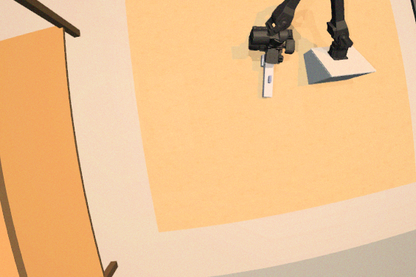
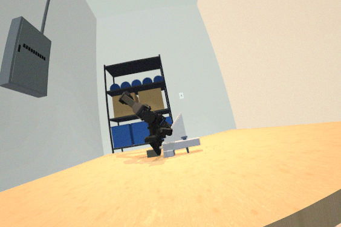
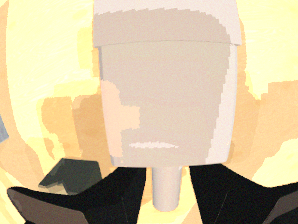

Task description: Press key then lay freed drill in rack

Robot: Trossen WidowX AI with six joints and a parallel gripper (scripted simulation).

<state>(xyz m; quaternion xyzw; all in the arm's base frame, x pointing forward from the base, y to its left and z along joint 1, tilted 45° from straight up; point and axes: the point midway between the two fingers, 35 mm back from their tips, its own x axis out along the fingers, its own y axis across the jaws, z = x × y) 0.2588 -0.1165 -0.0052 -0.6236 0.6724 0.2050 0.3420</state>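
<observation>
My gripper tip is 5 cm to the right of the drill shank, 3 cm below it and 1 cm short of it. Round my gripper tip: grey block (11 cm to the left, 2 cm ahead, 2 cm above); dark box (9 cm behind, 4 cm to the right); blue key (14 cm to the left, 3 cm above, 2 cm ahead).
</observation>
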